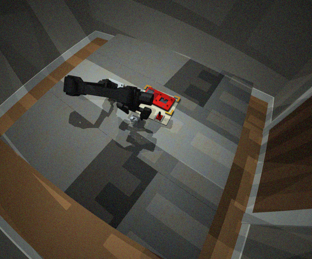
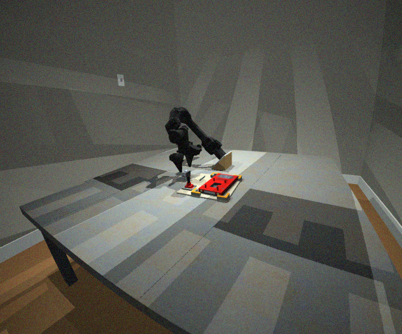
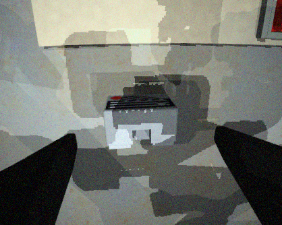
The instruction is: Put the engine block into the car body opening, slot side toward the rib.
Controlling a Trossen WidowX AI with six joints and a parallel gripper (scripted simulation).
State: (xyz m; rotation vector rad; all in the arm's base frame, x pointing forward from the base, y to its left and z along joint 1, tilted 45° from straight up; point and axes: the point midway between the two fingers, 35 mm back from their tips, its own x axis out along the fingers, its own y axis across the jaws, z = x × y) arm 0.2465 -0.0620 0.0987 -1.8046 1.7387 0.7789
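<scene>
Now: the engine block 2 cm below my gripper tip. The rest, counted from my gripper tip: black upright post 11 cm ahead, 9 cm to the left, 1 cm below; beige board 5 cm ahead, 18 cm to the left, 3 cm below.
</scene>
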